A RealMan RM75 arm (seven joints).
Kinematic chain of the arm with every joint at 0, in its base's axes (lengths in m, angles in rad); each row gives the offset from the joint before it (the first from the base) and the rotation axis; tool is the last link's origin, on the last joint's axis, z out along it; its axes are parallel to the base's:
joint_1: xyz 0 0 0.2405 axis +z
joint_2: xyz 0 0 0 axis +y
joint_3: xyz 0 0 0.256 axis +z
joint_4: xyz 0 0 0 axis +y
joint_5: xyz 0 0 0.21 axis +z
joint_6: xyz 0 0 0 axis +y
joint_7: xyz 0 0 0.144 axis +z
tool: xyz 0 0 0
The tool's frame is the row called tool.
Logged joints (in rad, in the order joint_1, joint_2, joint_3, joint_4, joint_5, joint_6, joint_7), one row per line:
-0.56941, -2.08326, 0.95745, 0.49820, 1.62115, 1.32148, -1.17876
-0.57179, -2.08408, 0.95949, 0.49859, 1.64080, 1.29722, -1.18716
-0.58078, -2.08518, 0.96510, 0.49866, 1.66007, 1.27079, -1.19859
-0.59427, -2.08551, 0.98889, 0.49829, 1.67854, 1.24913, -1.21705
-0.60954, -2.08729, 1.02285, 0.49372, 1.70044, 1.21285, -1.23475
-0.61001, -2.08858, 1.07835, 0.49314, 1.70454, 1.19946, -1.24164
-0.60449, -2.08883, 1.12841, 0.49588, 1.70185, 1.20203, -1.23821
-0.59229, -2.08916, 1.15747, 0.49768, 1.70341, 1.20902, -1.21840
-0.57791, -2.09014, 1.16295, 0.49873, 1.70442, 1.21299, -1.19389
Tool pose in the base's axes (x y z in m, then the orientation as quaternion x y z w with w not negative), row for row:
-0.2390, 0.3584, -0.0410, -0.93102, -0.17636, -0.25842, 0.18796
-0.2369, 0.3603, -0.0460, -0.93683, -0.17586, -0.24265, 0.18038
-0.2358, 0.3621, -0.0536, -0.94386, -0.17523, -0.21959, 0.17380
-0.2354, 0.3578, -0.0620, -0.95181, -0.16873, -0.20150, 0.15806
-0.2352, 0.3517, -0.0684, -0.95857, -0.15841, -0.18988, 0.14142
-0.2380, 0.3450, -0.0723, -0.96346, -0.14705, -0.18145, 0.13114
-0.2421, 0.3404, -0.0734, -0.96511, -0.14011, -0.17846, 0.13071
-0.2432, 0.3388, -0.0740, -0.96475, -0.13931, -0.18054, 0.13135
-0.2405, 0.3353, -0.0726, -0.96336, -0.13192, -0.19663, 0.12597
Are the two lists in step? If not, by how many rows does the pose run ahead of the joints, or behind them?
The pose runs 2 rows ahead of the joints: the pose in row i belongs to the joints in row i + 2.
